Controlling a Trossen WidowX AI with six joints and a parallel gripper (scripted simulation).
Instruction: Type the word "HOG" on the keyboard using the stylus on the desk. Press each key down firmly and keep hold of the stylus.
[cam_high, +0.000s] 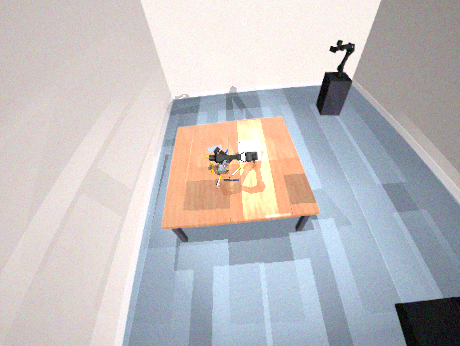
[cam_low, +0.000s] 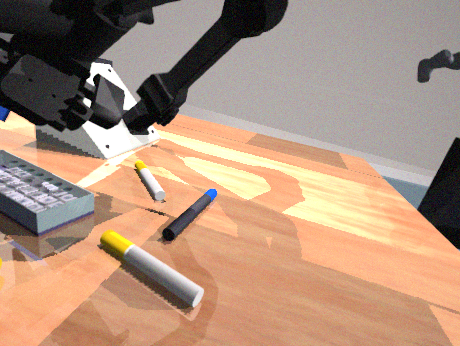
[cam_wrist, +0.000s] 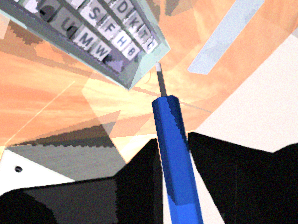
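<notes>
Now: gripper tip 130 mm short of the yellow marker, 100 mm above it and 80 mm to the right of it. From my gripper tip the other things lie so: blue stylus (10 mm below, 10 mm ahead).
</notes>
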